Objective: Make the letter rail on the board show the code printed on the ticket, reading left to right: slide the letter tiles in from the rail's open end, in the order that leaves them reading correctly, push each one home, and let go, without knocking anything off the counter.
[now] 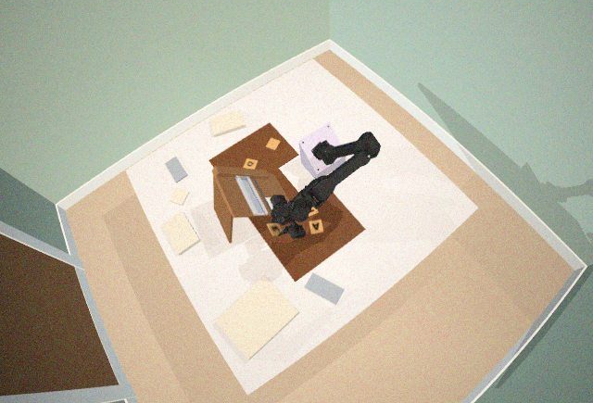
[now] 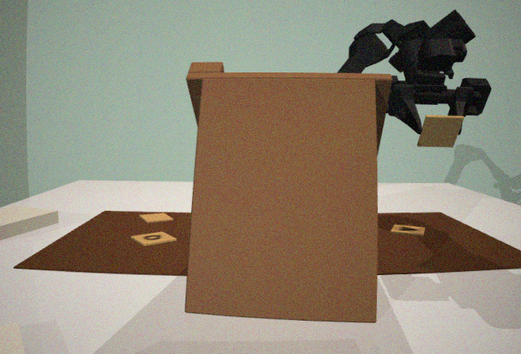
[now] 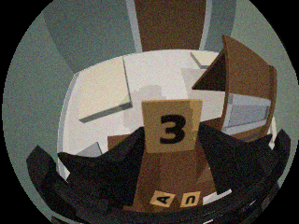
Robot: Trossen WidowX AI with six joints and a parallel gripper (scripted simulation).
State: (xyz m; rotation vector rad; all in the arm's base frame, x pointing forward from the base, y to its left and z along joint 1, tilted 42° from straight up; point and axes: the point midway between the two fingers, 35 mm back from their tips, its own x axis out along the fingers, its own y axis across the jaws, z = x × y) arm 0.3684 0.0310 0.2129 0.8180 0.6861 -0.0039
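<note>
The white ticket lies 13 cm to the right of my gripper tip, 10 cm below it and 9 cm behind it. From my gripper tip the other things lie so: brown mat: 21 cm behind, 19 cm to the right, 19 cm below.
</note>
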